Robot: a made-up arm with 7 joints.
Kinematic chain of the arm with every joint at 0, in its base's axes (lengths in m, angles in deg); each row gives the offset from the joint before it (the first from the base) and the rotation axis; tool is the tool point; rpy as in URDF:
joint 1: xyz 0 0 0.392 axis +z
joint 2: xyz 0 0 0 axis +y
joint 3: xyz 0 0 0.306 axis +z
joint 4: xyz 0.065 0 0 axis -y
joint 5: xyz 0.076 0 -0.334 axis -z
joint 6: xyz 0 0 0 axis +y
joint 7: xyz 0.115 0 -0.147 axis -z
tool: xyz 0 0 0 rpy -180 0 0
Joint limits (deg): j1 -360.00..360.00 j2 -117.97..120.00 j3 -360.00..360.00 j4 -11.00..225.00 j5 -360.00..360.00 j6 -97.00..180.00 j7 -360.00..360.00
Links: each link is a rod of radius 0.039 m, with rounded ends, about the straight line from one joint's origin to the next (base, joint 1, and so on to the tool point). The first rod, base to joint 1, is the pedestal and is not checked.
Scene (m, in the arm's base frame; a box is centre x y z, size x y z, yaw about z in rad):
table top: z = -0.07
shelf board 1: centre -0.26 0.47 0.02 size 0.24 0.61 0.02 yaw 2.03
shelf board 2: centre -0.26 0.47 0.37 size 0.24 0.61 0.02 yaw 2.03
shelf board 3: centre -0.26 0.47 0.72 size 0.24 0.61 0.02 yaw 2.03
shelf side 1: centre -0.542 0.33 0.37 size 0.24 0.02 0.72 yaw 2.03
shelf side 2: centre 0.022 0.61 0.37 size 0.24 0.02 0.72 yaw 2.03
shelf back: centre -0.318 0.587 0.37 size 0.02 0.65 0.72 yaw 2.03
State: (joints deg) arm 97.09 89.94 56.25 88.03 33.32 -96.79 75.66
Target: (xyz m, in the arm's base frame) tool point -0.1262 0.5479 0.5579
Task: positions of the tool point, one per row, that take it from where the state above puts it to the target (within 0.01 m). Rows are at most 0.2 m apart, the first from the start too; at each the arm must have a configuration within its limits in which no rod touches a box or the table.
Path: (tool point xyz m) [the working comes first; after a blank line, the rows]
Joints at the target: 86.21 56.90 61.45 103.39 26.43 -97.00 75.66
Straight joint move there: touches shelf board 2.

1: -0.2645 0.3211 0.1021
2: -0.2242 0.1836 0.0714
3: -0.1420 0.0828 0.0906
4: -0.0498 0.0428 0.1492
5: 0.0178 0.0667 0.2255
6: -0.0259 0.1046 0.2122
7: -0.0604 0.1799 0.2317
8: -0.0680 0.2680 0.2988
9: -0.0489 0.3323 0.4135
10: -0.0243 0.3418 0.5579
11: -0.0720 0.4085 0.5688
12: -0.1072 0.4634 0.5772
13: -0.1251 0.5097 0.5758
14: -0.1262 0.5479 0.5579

